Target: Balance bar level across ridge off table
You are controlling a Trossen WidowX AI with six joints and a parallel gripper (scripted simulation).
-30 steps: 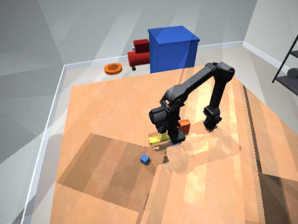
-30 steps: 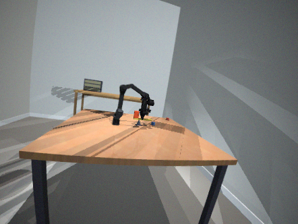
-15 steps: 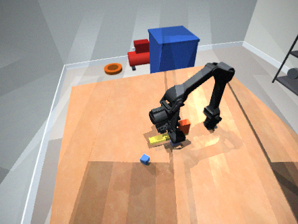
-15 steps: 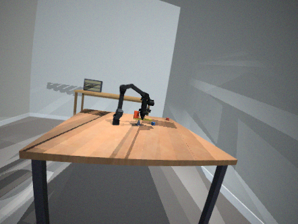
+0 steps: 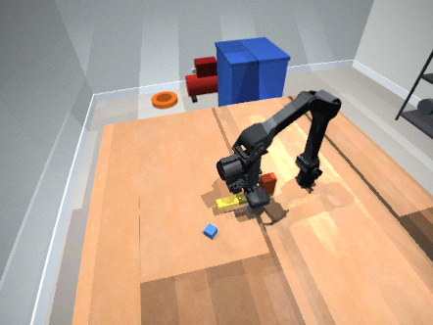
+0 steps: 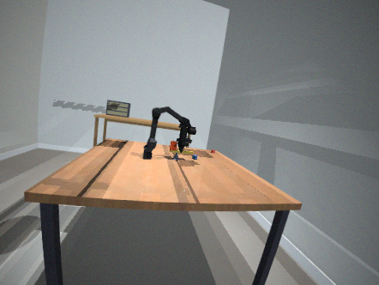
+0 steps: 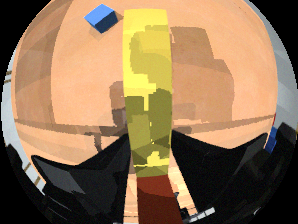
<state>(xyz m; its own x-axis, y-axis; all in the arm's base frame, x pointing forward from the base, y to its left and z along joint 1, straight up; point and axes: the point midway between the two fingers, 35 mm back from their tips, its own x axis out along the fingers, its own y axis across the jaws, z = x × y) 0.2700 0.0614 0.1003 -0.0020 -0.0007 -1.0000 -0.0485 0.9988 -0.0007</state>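
Right now my gripper tip is 3 cm past the dark ridge and 4 cm above it. Also, from my gripper tip: small red piece (47 cm ahead, 44 cm to the left, 5 cm below); small blue cube (15 cm ahead, 7 cm to the left, 5 cm below).
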